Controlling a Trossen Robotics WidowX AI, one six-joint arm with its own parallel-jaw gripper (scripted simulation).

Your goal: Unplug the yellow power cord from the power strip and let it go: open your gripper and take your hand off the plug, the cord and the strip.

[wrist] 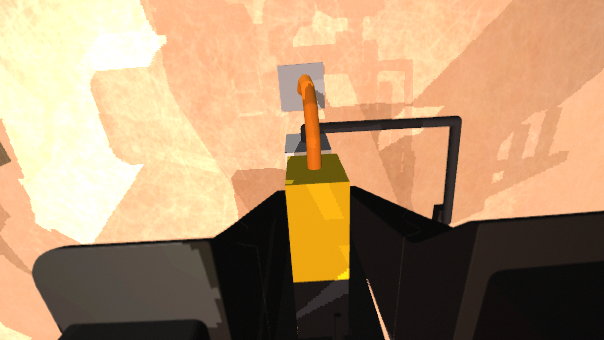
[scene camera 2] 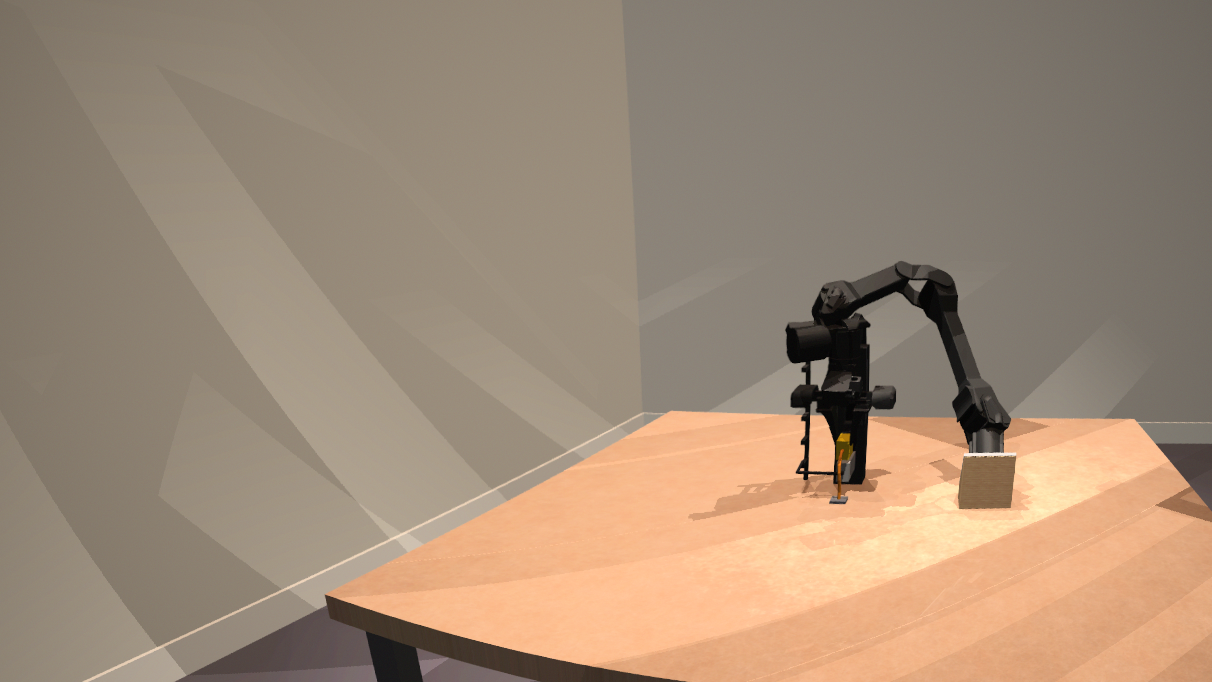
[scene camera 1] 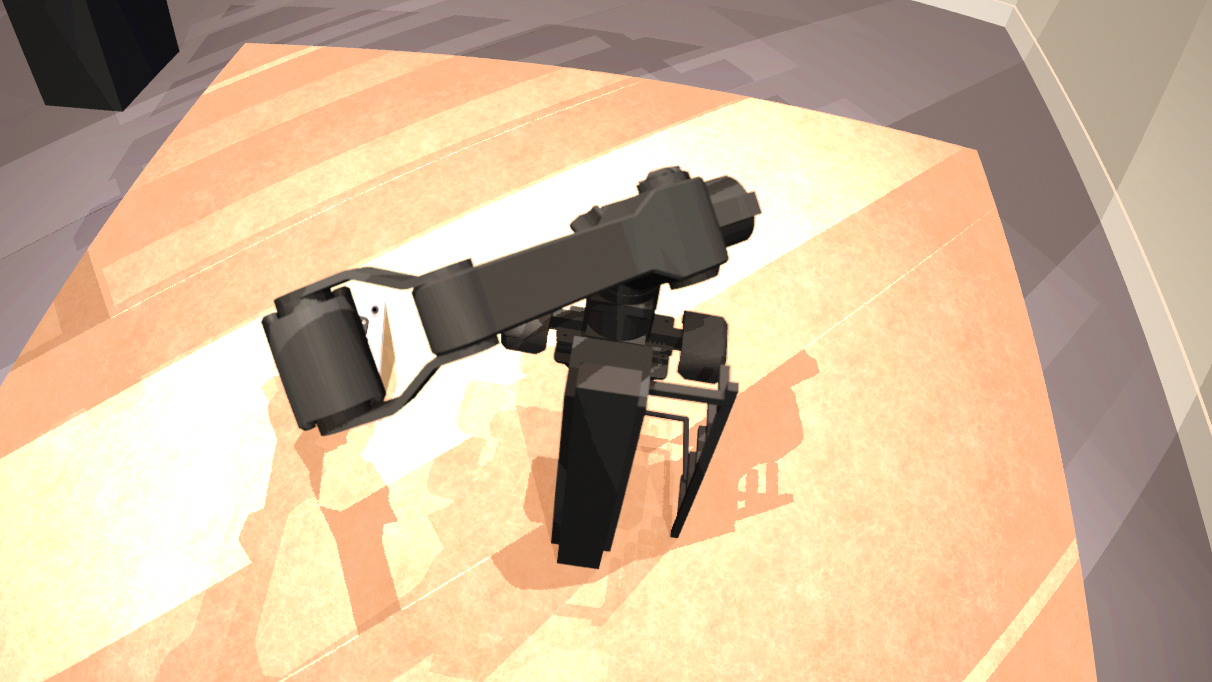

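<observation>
There is a yellow plug (wrist: 318, 201) that I can see, and a pad (wrist: 288, 75) too. I also see a dark tower (scene camera 1: 606, 398). My own gripper appears at (scene camera 1: 605, 392), while the wrist camera has the gripper at (wrist: 316, 198) and scene camera 2 gives me a sight of it as well, the gripper (scene camera 2: 843, 444).
</observation>
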